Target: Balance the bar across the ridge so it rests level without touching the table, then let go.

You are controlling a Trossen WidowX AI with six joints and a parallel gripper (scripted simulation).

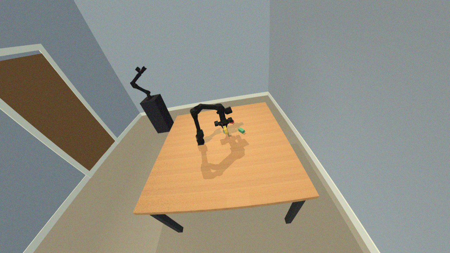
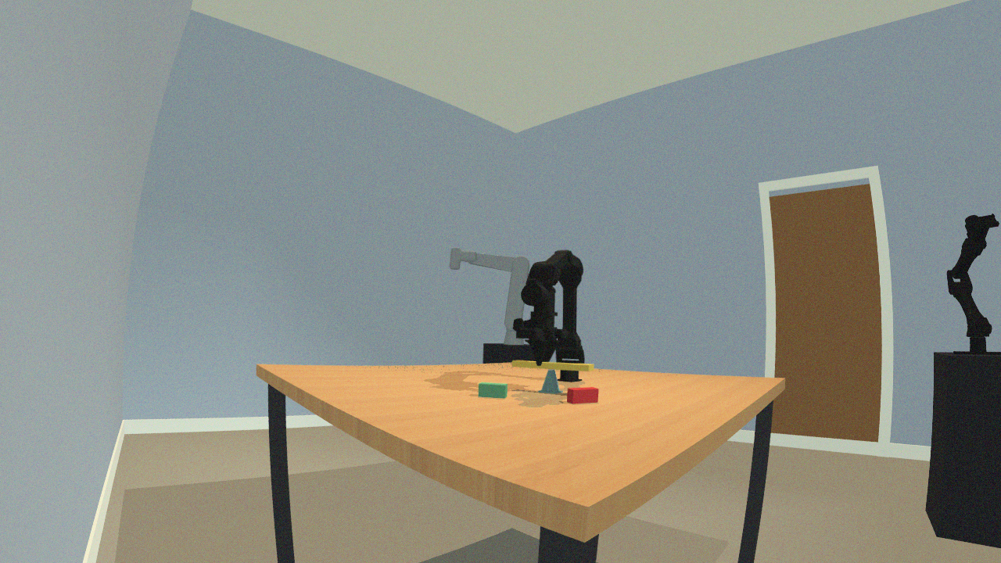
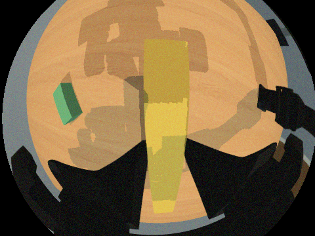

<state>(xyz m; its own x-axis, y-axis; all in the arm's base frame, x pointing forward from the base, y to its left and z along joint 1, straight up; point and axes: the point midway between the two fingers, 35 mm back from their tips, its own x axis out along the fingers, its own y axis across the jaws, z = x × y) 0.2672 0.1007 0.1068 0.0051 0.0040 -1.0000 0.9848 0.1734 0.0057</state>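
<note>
The yellow bar is 30 mm to the left of my gripper tip. From my gripper tip the other things lie so: red block (180 mm to the left, 70 mm ahead, 60 mm below); then green block (170 mm ahead, 60 mm below, 10 mm to the right).
</note>
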